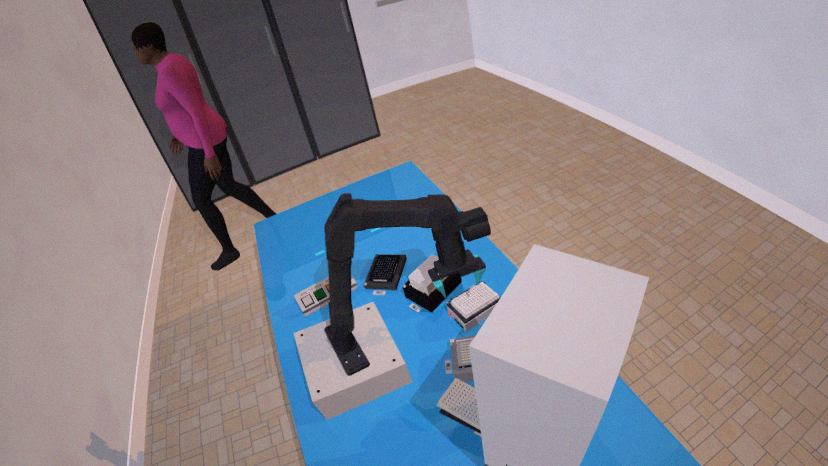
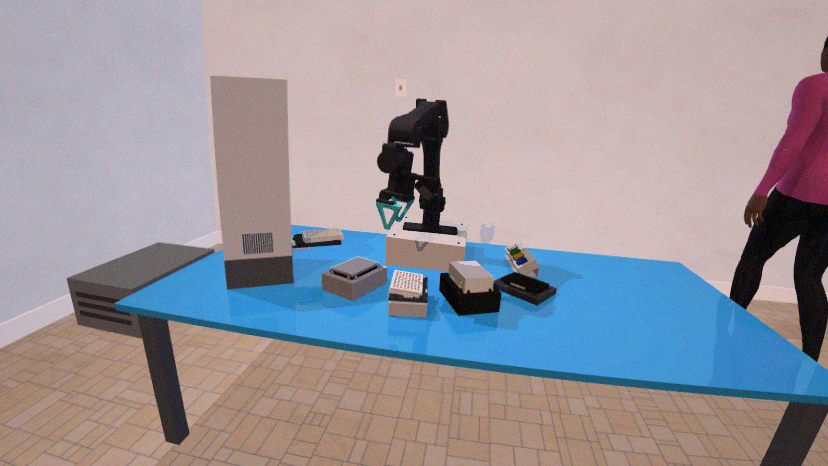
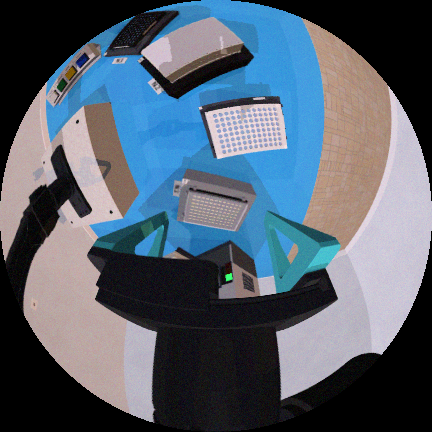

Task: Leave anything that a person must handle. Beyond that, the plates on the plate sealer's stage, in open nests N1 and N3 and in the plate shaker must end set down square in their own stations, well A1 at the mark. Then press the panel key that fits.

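Observation:
My open gripper (image 1: 458, 283) (image 2: 394, 222) (image 3: 215, 216) hangs empty above the table. The N1 plate (image 2: 353, 268) (image 3: 215, 210) lies in a grey nest (image 2: 353, 285) (image 3: 220, 180), a dark gap along one edge. A white plate (image 1: 473, 299) (image 2: 407, 283) (image 3: 248, 129) sits on the shaker (image 1: 468, 319) (image 2: 407, 306) and looks tilted. The black N3 plate (image 1: 387, 269) (image 2: 524, 283) (image 3: 142, 30) lies in its dark nest; its seating is unclear. The sealer-stage plate (image 1: 459, 399) (image 2: 322, 234) is partly hidden by the tower in scene 1. A1 corners are unreadable.
White block (image 1: 424, 274) (image 2: 470, 276) (image 3: 192, 47) stands in black nest N2. The key panel (image 1: 312, 295) (image 2: 519, 259) (image 3: 75, 72) has white, green, yellow and blue keys. The tall tower (image 1: 556, 324) (image 2: 252, 162) stands beside N1. A person (image 1: 188, 109) (image 2: 796, 150) is near the table's end.

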